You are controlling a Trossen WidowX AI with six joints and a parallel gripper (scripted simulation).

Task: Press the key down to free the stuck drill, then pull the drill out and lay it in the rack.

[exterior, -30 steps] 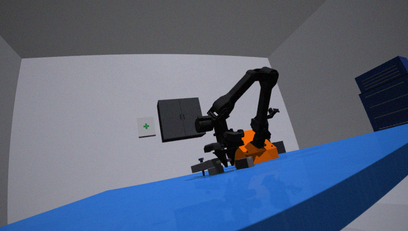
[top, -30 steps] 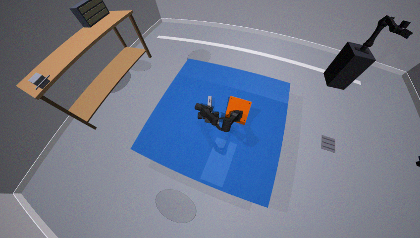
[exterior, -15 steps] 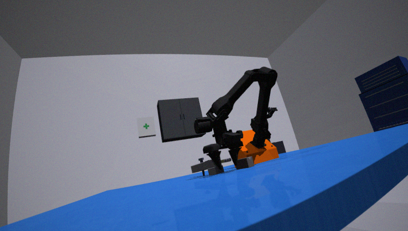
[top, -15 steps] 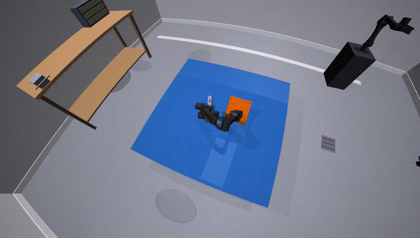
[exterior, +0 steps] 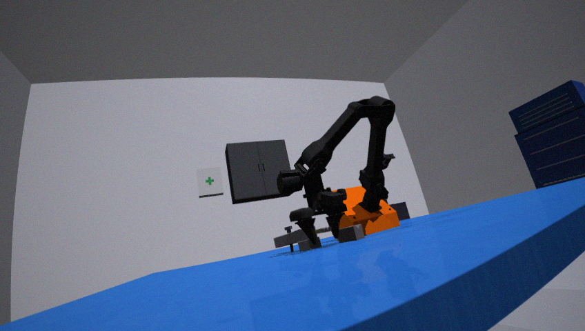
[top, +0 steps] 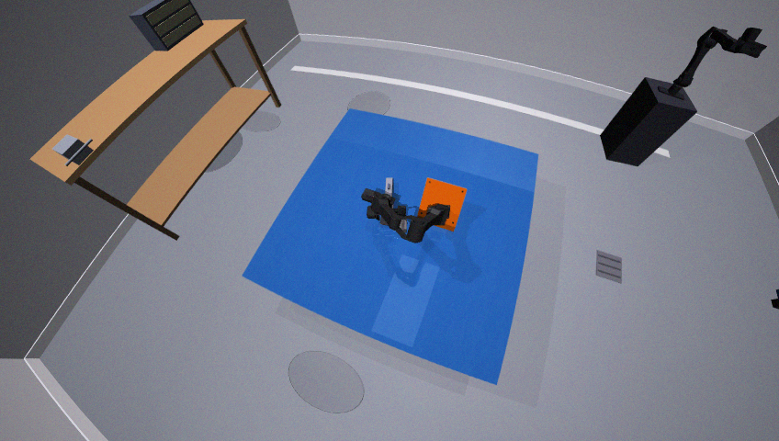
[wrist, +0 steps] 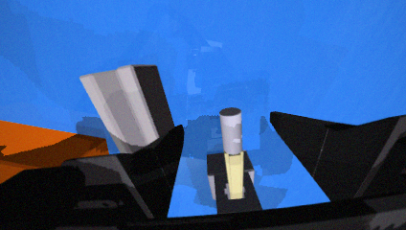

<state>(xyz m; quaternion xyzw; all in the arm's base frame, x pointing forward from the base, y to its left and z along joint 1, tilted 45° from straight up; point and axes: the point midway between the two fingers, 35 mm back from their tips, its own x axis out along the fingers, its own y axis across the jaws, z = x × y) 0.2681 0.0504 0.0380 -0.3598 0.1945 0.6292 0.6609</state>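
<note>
The drill is 10 mm ahead of my gripper tip, 40 mm to the right of it and 30 mm above it. Round my gripper tip: dark t-shaped piece 30 mm ahead, 160 mm to the right, 40 mm above; light grey block 30 mm ahead, 130 mm to the right, 20 mm above; grey notched block 80 mm behind, 10 mm to the left.
</note>
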